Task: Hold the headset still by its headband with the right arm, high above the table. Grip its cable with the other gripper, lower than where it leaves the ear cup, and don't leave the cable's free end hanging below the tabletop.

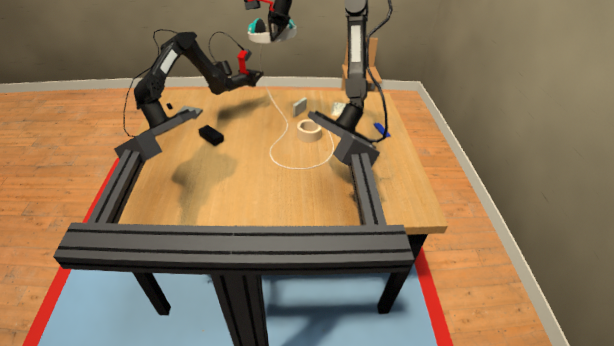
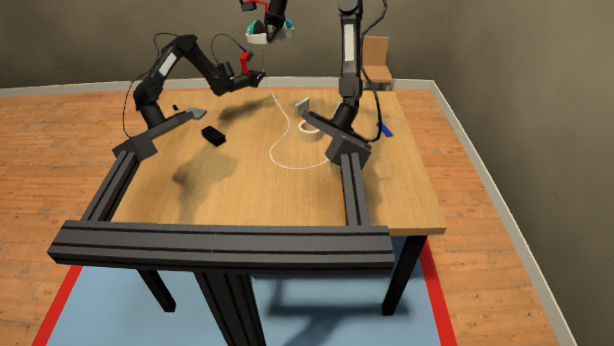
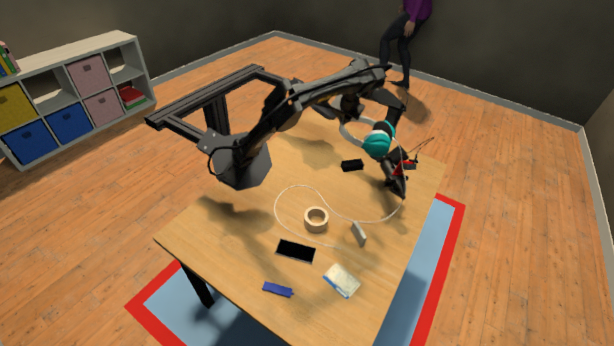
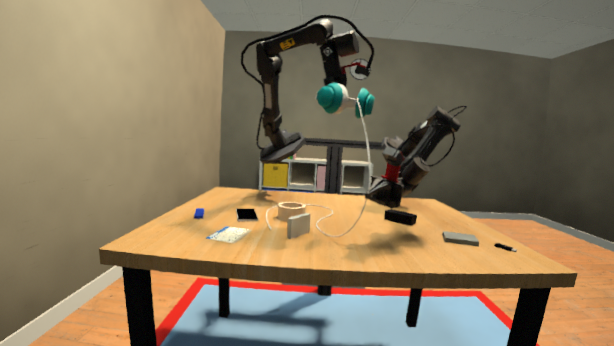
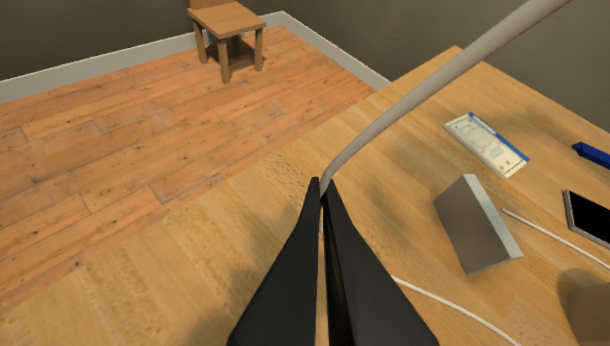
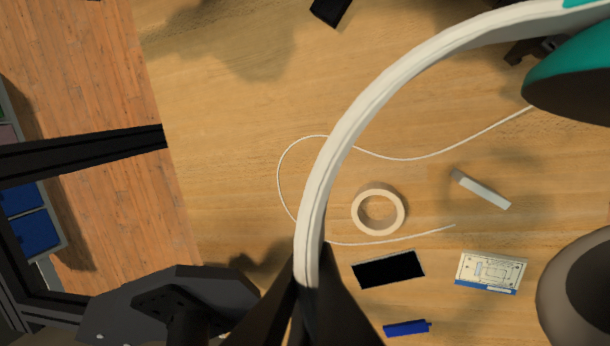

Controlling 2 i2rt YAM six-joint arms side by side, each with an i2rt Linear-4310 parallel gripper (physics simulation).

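Frame: origin at the left arm's base, x left, y ahead, z down, level; metres.
Seen in the pictures: left gripper, between the fingertips: [image 1: 262,73] [image 2: 265,73] [image 3: 404,198] [image 4: 366,196] [image 5: 320,184]; right gripper, between the fingertips: [image 1: 271,40] [image 2: 268,41] [image 6: 315,252]; left arm's base, origin of its link: [image 3: 319,102] [image 4: 404,153]; right arm's base, origin of its link: [image 1: 343,128] [image 2: 338,128] [image 3: 241,160] [image 4: 281,145] [image 6: 190,313].
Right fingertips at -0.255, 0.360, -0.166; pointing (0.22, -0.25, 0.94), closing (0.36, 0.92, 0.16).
Note:
Pixels of each thing's top centre, then the offset from my right fingertips to it, as dx, dy, dz. "pt": a spot on its surface instead.
- headset, centre of its top: [image 4: 343,87] [image 3: 368,122] [image 1: 272,20] [image 2: 269,21] +0.025, +0.088, -0.044
- white headband, a spot on its surface: [image 6: 340,140] pt +0.060, +0.006, -0.019
- tape roll, centre of its top: [image 6: 377,212] [image 4: 292,205] [image 2: 310,126] [image 1: 309,126] [image 3: 316,215] -0.140, +0.054, +0.368
- upright grey box, centre of its top: [image 5: 491,211] [image 6: 485,193] [image 4: 299,215] [image 3: 359,229] [image 1: 299,101] [image 2: 302,101] -0.060, +0.220, +0.356
- phone, centre of its top: [image 6: 386,271] [image 4: 246,213] [image 3: 295,250] -0.295, +0.104, +0.407
- blue item, centre of its top: [image 6: 407,330] [image 4: 199,212] [image 3: 278,289] [image 2: 384,128] [image 1: 381,128] -0.442, +0.183, +0.406
- booklet-like pack, centre of its top: [image 5: 486,142] [image 6: 489,272] [image 4: 230,233] [image 3: 341,279] [image 1: 341,109] -0.244, +0.304, +0.414
- black box, centre of its top: [image 4: 400,212] [image 1: 210,131] [image 2: 212,132] [image 3: 353,162] +0.246, -0.076, +0.381
- flat grey box, centre of its top: [image 4: 460,236] [image 1: 189,110] [image 2: 193,112] +0.430, +0.078, +0.401
The headset [image 1: 259,37] [image 4: 330,97], with a white headband [image 6: 340,140] and teal ear cups, hangs high above the table. My right gripper [image 1: 273,37] [image 6: 315,252] is shut on the headband. The white cable [image 3: 300,186] [image 4: 366,135] [image 5: 470,56] drops from an ear cup to my left gripper [image 1: 260,75] [image 3: 403,196] [image 4: 369,195] [image 5: 320,184]. This gripper is shut on the cable, well below the ear cup and above the tabletop. Below it the cable curves down and loops across the table [image 4: 150,262]. Its free end [image 3: 340,247] [image 6: 454,225] lies on the tabletop.
A tape roll [image 3: 316,227] and an upright grey box [image 4: 299,226] stand near the cable. A phone [image 3: 295,251], a blue item [image 3: 277,289], a booklet-like pack [image 3: 341,281], a black box [image 4: 400,217] and a flat grey box [image 4: 460,238] are also on the table.

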